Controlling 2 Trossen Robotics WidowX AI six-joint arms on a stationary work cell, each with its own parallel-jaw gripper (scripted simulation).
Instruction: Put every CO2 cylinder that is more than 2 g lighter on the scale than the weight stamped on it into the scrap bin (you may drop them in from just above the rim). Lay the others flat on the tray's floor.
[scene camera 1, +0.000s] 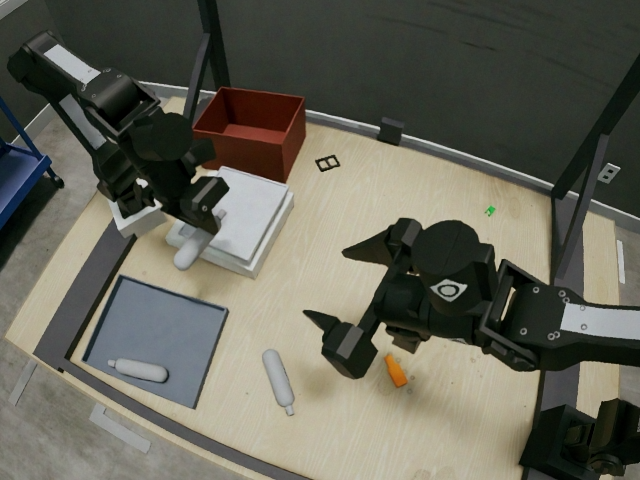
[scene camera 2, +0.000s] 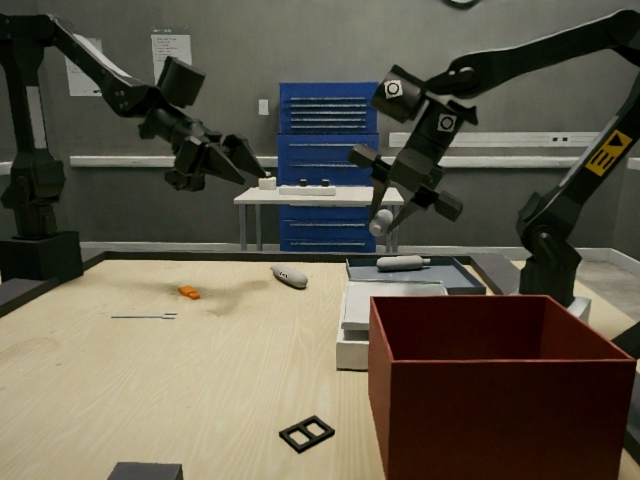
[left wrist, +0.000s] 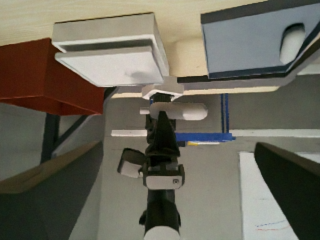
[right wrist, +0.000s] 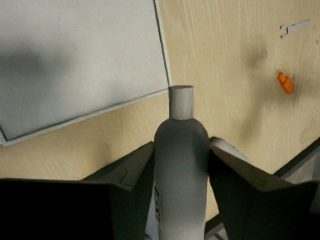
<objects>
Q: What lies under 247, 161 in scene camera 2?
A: My left gripper.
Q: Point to my right gripper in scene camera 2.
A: At 377, 228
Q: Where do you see a red scrap bin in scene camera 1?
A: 254, 115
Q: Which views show my left gripper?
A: Scene camera 1, scene camera 2 and the left wrist view only.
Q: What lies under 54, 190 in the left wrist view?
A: My left gripper.
</objects>
